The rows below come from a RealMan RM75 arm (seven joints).
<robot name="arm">
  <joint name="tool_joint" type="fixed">
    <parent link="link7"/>
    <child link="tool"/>
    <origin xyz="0 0 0" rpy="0 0 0"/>
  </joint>
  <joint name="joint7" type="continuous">
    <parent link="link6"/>
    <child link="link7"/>
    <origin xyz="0 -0.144 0" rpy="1.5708 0 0"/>
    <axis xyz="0 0 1"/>
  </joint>
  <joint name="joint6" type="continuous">
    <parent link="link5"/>
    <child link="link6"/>
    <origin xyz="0 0 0" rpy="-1.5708 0 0"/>
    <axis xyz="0 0 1"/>
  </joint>
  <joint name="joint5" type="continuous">
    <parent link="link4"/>
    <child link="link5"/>
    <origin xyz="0 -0.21 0" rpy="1.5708 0 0"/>
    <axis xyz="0 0 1"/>
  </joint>
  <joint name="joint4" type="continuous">
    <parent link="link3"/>
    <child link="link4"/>
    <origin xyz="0 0 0" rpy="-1.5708 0 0"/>
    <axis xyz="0 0 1"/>
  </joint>
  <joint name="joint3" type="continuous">
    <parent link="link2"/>
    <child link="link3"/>
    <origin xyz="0 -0.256 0" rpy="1.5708 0 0"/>
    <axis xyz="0 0 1"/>
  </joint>
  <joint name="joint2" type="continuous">
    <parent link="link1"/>
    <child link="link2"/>
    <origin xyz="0 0 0" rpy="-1.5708 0 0"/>
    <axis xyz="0 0 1"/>
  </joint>
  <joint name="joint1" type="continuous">
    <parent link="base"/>
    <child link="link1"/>
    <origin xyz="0 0 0.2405" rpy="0 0 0"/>
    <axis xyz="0 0 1"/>
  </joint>
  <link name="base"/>
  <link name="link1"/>
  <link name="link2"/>
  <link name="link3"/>
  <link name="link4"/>
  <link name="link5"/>
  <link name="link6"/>
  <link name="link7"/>
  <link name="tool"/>
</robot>
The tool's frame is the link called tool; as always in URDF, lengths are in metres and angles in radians. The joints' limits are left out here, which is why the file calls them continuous.
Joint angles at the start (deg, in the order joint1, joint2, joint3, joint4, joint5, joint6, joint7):
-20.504, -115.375, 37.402, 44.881, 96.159, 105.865, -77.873
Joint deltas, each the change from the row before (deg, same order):
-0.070, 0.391, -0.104, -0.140, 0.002, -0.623, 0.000
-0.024, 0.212, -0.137, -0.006, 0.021, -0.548, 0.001
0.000, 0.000, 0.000, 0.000, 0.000, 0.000, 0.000
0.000, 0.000, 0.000, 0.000, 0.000, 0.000, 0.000
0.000, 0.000, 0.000, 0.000, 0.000, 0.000, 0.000
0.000, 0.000, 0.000, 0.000, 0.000, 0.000, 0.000
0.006, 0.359, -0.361, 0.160, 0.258, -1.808, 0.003
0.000, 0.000, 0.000, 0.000, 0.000, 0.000, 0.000
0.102, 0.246, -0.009, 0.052, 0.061, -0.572, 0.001
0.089, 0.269, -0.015, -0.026, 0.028, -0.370, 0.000
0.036, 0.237, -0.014, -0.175, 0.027, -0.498, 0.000
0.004, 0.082, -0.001, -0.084, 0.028, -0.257, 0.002
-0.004, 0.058, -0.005, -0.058, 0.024, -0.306, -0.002
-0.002, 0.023, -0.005, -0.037, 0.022, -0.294, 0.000
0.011, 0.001, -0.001, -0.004, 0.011, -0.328, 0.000
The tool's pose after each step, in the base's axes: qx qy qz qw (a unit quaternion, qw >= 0); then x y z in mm. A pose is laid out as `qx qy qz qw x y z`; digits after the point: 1 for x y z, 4 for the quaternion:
-0.9000 -0.1507 -0.3731 0.1679 -269.4 290.1 80.2
-0.8998 -0.1521 -0.3703 0.1737 -270.8 291.6 81.9
-0.8998 -0.1521 -0.3703 0.1737 -270.8 291.6 81.9
-0.8998 -0.1521 -0.3703 0.1737 -270.8 291.6 81.9
-0.8998 -0.1521 -0.3703 0.1737 -270.8 291.6 81.9
-0.8998 -0.1521 -0.3703 0.1737 -270.8 291.6 81.9
-0.8991 -0.1574 -0.3612 0.1908 -274.8 295.8 85.3
-0.8991 -0.1574 -0.3612 0.1908 -274.8 295.8 85.3
-0.8992 -0.1593 -0.3571 0.1964 -276.8 296.7 87.1
-0.8993 -0.1608 -0.3539 0.2004 -278.6 297.3 88.8
-0.8990 -0.1634 -0.3512 0.2046 -280.4 298.1 90.0
-0.8988 -0.1648 -0.3499 0.2065 -281.1 298.6 90.3
-0.8985 -0.1661 -0.3487 0.2087 -281.8 299.2 90.5
-0.8982 -0.1673 -0.3476 0.2108 -282.4 299.8 90.7
-0.8978 -0.1686 -0.3465 0.2132 -283.0 300.4 90.7

